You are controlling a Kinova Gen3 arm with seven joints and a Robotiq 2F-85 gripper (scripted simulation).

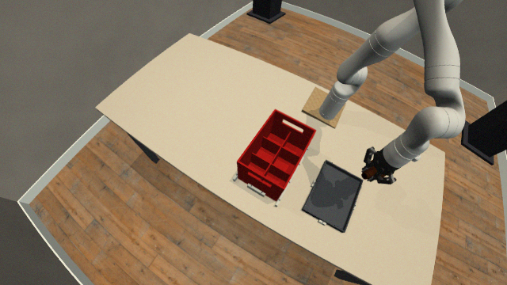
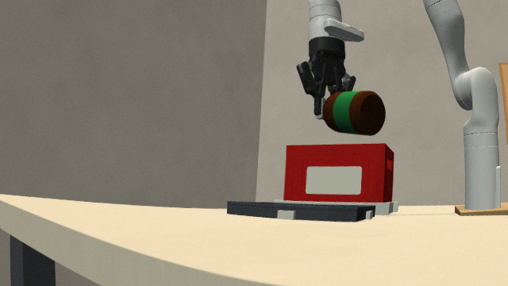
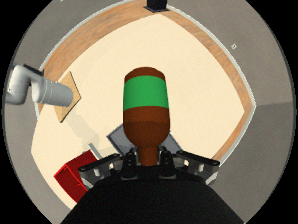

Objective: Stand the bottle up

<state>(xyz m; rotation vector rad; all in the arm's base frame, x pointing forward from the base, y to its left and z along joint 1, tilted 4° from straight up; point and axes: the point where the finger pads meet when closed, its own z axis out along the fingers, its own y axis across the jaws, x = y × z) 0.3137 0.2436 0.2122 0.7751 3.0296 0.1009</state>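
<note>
Right now the brown bottle is 40 mm behind my hand, 20 mm to the left of it and 10 mm below it. Also, from my hand: dark grey tray 50 mm ahead, 30 mm to the right, 190 mm below; then red crate 90 mm ahead, 320 mm to the right, 120 mm below.
</note>
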